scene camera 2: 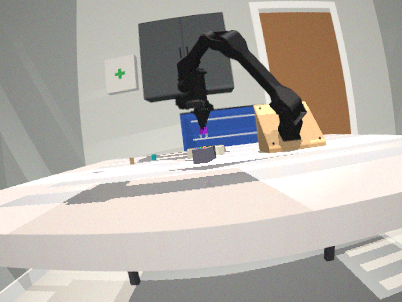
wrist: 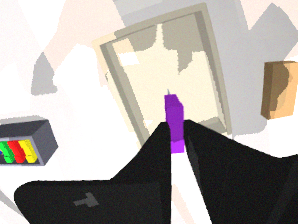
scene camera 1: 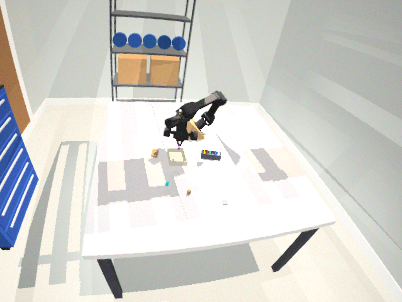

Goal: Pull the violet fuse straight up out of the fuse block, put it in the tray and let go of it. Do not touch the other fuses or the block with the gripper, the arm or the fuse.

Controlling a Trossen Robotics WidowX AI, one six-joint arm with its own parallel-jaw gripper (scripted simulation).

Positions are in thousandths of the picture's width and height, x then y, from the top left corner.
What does the gripper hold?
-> A violet fuse.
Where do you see a shallow tray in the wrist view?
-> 471,279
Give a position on a violet fuse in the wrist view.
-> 586,493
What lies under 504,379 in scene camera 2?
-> The gripper.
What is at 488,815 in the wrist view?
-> The gripper.
